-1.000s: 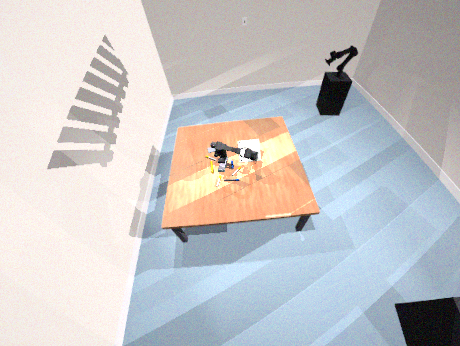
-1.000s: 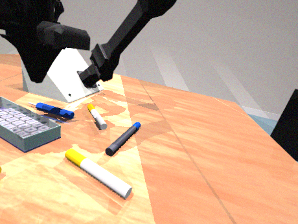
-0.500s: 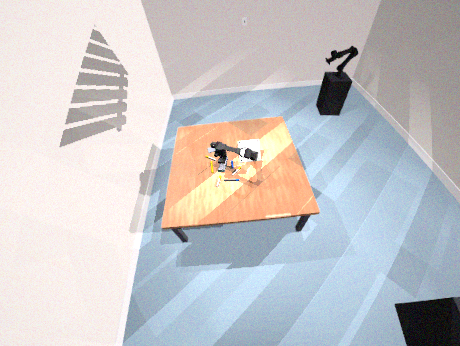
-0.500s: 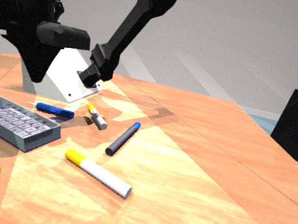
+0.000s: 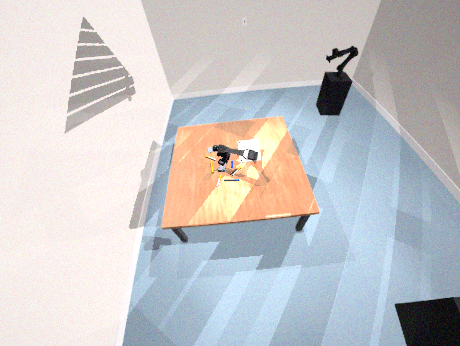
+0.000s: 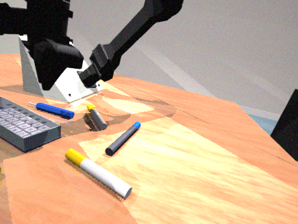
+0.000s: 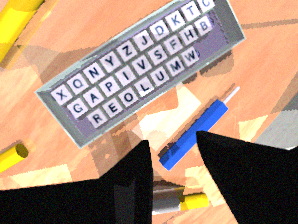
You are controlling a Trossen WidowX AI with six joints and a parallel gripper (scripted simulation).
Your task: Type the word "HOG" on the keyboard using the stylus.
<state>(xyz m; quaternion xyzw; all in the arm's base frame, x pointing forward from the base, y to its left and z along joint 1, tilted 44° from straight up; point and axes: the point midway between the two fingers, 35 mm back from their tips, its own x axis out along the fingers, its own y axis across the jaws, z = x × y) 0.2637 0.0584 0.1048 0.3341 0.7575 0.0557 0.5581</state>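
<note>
The blue stylus lies 70 mm below my gripper tip, 50 mm to the right of it and 40 mm behind it. Also, from my gripper tip: yellow marker: 150 mm ahead, 70 mm below, 10 mm to the left.
</note>
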